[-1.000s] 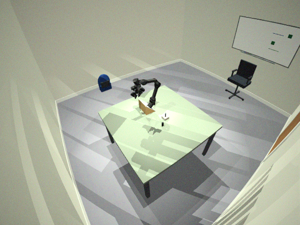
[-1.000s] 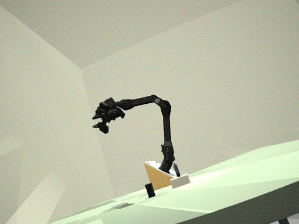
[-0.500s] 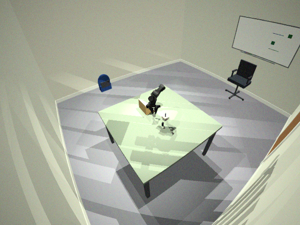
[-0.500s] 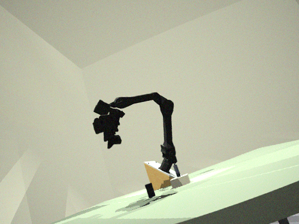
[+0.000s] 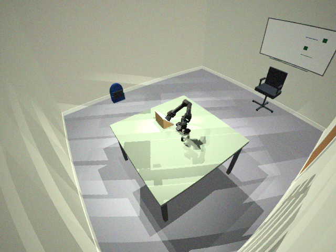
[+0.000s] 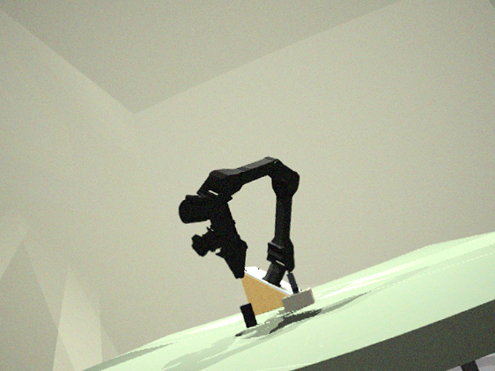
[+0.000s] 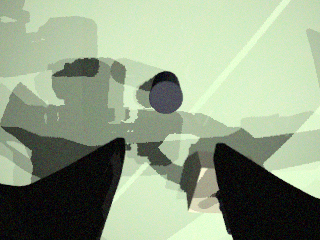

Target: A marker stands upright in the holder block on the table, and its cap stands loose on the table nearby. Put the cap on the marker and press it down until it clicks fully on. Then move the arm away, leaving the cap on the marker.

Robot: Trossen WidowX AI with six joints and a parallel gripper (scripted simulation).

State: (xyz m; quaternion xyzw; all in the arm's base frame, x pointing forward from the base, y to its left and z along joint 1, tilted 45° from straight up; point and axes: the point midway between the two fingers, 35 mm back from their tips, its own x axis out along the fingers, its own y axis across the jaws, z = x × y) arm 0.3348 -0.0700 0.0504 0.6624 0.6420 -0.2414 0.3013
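Right now my gripper tip is 10 mm to the left of the black cap and 90 mm above it. The rest, counted from my gripper tip: pale holder block 80 mm behind, 110 mm to the left, 100 mm below.
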